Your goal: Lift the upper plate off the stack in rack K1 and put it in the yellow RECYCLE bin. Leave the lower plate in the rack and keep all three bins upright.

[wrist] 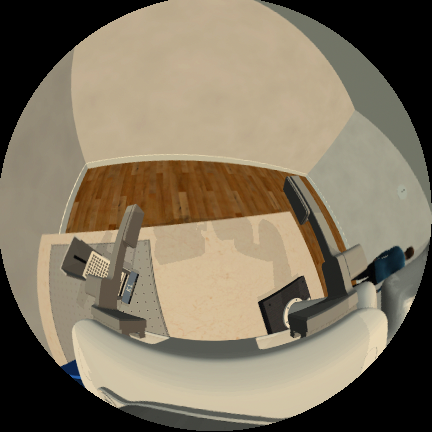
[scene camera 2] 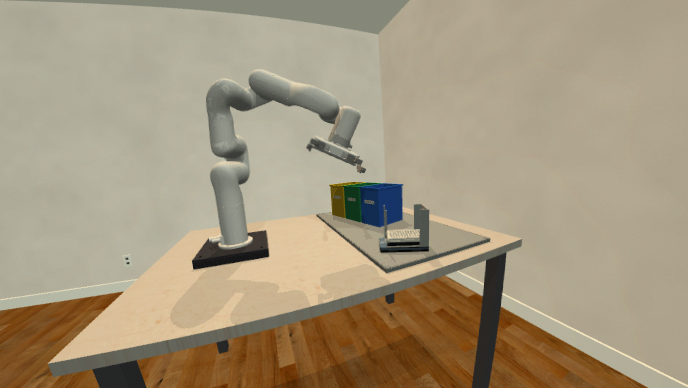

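Where they show: hand, tool point: point(wrist: 207, 212) point(scene camera 2: 335, 159); arm's base, link origin: point(scene camera 2: 236, 243).
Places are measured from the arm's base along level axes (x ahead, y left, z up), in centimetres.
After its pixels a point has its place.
Observation:
My gripper point(scene camera 2: 336, 159) @(z 29.1, x 30.2, y -31.9 cm) point(wrist: 215, 205) @(z 29.1, x 30.2, y -31.9 cm) is open and empty, tilted high above the table. Rack K1 point(scene camera 2: 424, 229) @(z 5.6, x 55.1, y -41.6 cm) point(wrist: 131, 289) @(z -0.2, x 46.0, y -29.6 cm) stands upright on the mat, with a tall grey side panel and a dark base. The white upper plate point(scene camera 2: 404, 234) @(z 2.6, x 52.9, y -34.6 cm) point(wrist: 97, 263) @(z 2.8, x 54.3, y -37.5 cm) lies in it, well below the gripper and partly hidden by a finger in the wrist view. The lower plate is hard to make out beneath it. The yellow bin point(scene camera 2: 338, 209) @(z 2.3, x 54.0, y 20.4 cm), green bin point(scene camera 2: 353, 211) @(z 3.0, x 56.3, y 7.2 cm) and blue bin point(scene camera 2: 387, 210) @(z 4.9, x 65.3, y -9.5 cm) point(wrist: 71, 372) stand upright in a row; their insides are hidden.
The grey mat point(scene camera 2: 450, 241) @(z -1.9, x 69.0, y -41.2 cm) point(wrist: 145, 260) @(z -1.9, x 40.2, y -37.4 cm) lies on the wooden table point(scene camera 2: 300, 250) @(z -3.2, x 22.0, y -13.1 cm) point(wrist: 215, 280) @(z -3.2, x 21.3, y -25.9 cm). The black robot base plate point(scene camera 2: 230, 258) @(z -1.3, x -2.0, y -11.6 cm) point(wrist: 267, 305) @(z 0.0, x 9.5, y -10.4 cm) stands on the table, apart from the mat. A person point(wrist: 389, 264) shows beyond the right finger in the wrist view.

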